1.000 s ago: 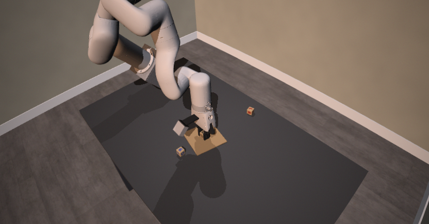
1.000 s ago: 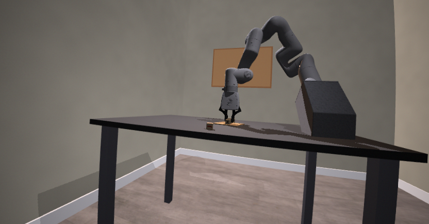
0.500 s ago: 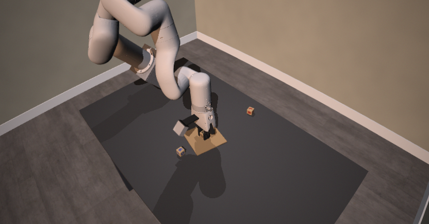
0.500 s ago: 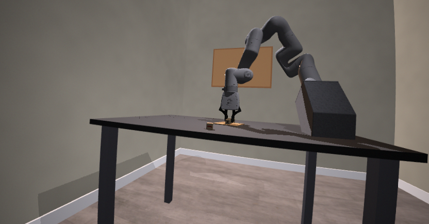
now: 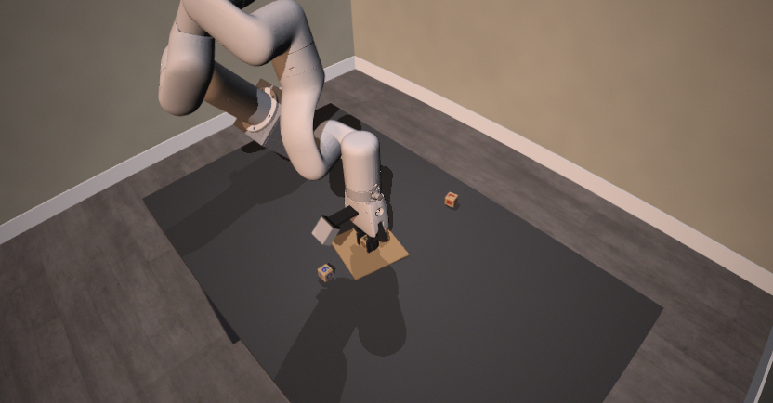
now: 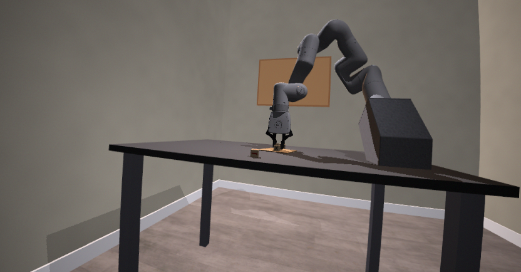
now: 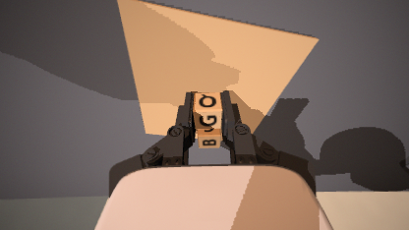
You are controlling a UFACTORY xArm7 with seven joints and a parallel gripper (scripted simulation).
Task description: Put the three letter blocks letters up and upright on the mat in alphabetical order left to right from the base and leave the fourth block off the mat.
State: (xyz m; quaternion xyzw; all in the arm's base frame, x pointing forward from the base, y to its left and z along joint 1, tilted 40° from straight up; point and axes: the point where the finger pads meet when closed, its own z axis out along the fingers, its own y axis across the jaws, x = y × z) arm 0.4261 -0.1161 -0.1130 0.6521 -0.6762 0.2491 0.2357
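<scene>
My hand is 30 mm above the tan mat.
</scene>
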